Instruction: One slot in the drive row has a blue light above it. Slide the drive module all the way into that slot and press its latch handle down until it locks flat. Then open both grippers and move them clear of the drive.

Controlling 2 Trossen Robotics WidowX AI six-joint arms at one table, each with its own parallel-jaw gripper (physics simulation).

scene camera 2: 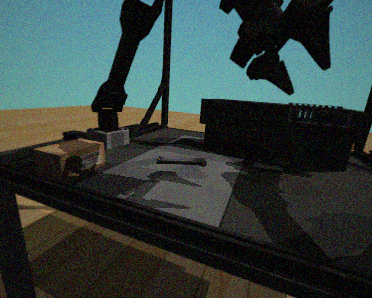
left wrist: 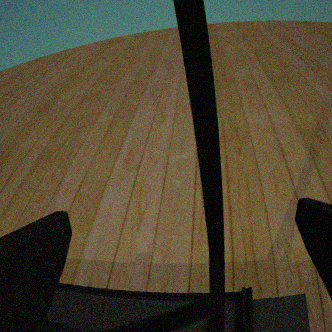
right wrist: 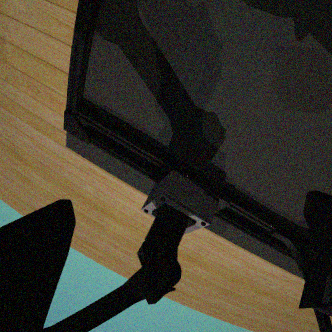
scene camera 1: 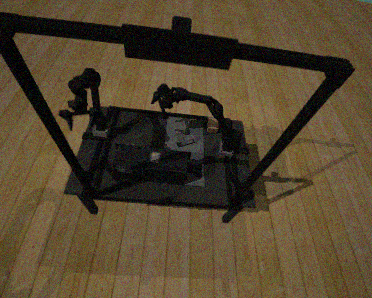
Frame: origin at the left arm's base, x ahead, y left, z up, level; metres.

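Seen in the pictures: left gripper, fingertip midpoint: [left wrist: 185, 218] [scene camera 1: 80, 129]; right gripper, fingertip midpoint: [scene camera 2: 307, 83] [right wrist: 192, 208] [scene camera 1: 153, 110]; left arm's base at its link origin: [right wrist: 173, 216] [scene camera 1: 101, 127]; right arm's base at its link origin: [scene camera 2: 108, 129] [scene camera 1: 226, 147].
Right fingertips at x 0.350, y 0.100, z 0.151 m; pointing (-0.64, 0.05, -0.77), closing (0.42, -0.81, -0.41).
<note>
Offsets run from my right fingertips to a thing's top centre. "*": to the spot under its first point. Level surfaces: height alone.
A dark chassis {dx +0.060, dy -0.348, dz -0.047 m} [scene camera 1: 172, 162] [scene camera 2: 250, 130] stands on the table; a row of pale slits [scene camera 2: 315, 114] shows at its top right in scene camera 2. The views are dark: I cannot make out a blue light, the drive module or its latch handle. My left gripper [scene camera 1: 67, 120] [left wrist: 185, 218] is open and empty, raised beyond the table's left side, away from the chassis. My right gripper [scene camera 1: 159, 104] [scene camera 2: 309, 81] is open and empty, high above the table and apart from the chassis.
A thin dark bar {* dx +0.266, dy -0.078, dz -0.213 m} [scene camera 1: 186, 143] [scene camera 2: 181, 161] lies on the light mat {dz -0.220 m} [scene camera 2: 210, 200]. A cardboard box {dx +0.451, dy +0.125, dz -0.162 m} [scene camera 1: 212, 124] [scene camera 2: 70, 155] sits near the right arm's base. An overhead frame [scene camera 1: 180, 42] spans the table. A dark post [left wrist: 200, 125] crosses the left wrist view.
</note>
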